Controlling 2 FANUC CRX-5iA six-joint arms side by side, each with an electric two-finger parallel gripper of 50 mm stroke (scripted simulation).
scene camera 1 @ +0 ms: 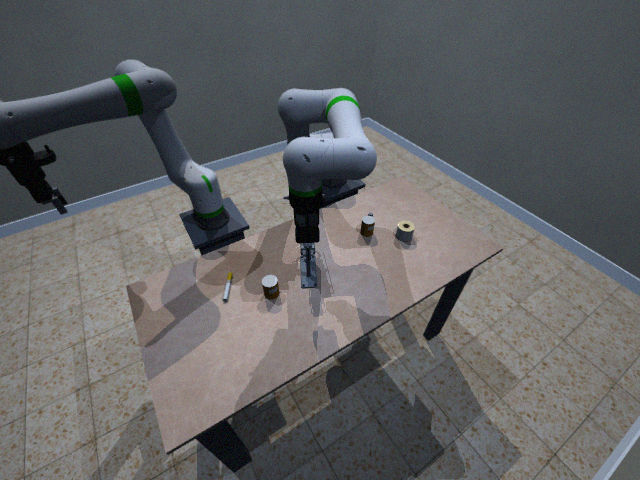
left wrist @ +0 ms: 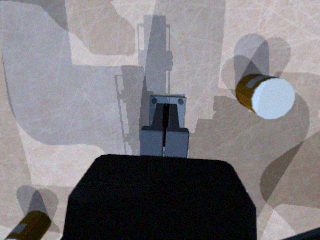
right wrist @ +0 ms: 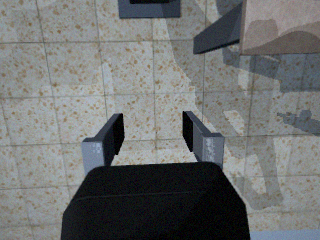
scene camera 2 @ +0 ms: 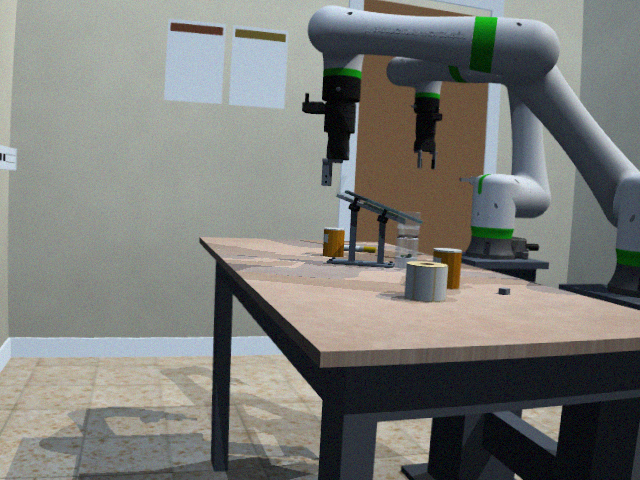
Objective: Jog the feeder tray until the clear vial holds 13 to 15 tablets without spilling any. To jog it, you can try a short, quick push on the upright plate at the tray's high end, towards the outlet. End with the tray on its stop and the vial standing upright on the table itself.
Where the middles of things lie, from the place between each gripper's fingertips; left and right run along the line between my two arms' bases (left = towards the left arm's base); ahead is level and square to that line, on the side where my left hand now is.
My left gripper (scene camera 2: 326,185) is now 50 cm to the right of the label roll (scene camera 2: 425,281), 17 cm above it and 5 cm past it.
My right hand (scene camera 1: 64,208) is 116 cm to the right of the label roll, 51 cm short of it and 26 cm above it.
